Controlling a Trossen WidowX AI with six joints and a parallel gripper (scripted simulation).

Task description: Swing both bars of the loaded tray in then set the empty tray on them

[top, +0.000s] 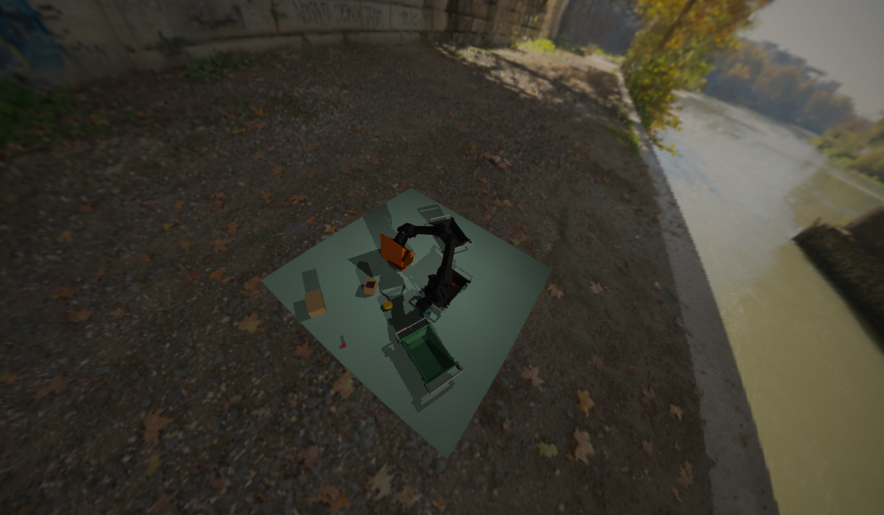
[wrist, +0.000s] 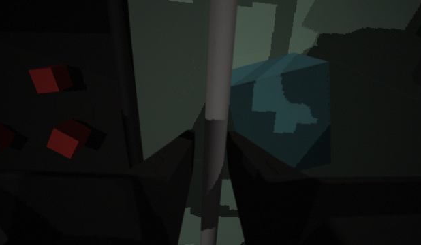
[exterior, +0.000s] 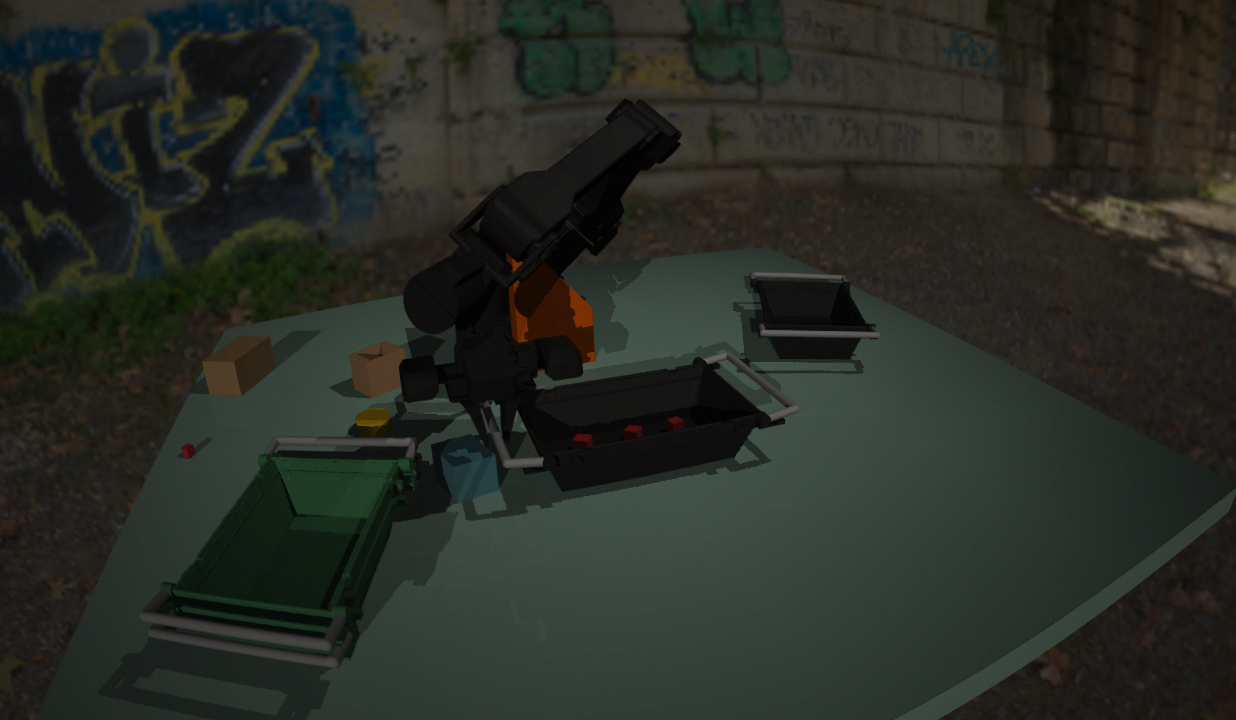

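Right now my gripper tip is 1 cm short of the blue cube, 4 cm to the left of it and 2 cm above it. The rest, counted from my gripper tip: black tray: 29 cm behind, 51 cm to the left; yellow disc: 16 cm behind, 16 cm to the right, 3 cm below.
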